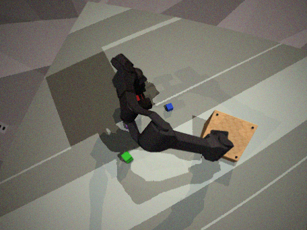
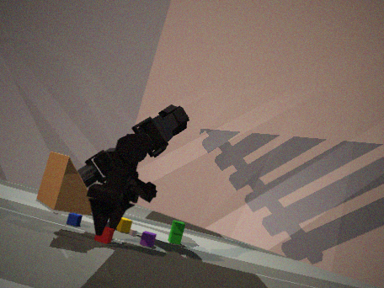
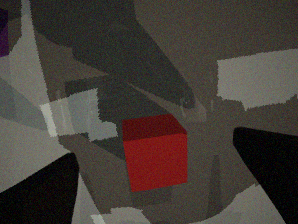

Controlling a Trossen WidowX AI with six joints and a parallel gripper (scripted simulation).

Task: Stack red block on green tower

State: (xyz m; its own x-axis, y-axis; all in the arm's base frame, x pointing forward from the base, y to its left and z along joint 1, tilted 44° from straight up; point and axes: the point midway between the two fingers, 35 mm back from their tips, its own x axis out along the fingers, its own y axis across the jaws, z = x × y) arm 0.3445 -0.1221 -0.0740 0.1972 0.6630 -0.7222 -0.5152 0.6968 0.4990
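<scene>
The red block lies right at my gripper tip. Also, from my gripper tip: purple block: 20 mm ahead, 120 mm to the left; small grey cube: 130 mm behind, 120 mm to the left, 10 mm below; blue block: 140 mm behind, 20 mm to the left, 10 mm below.
</scene>
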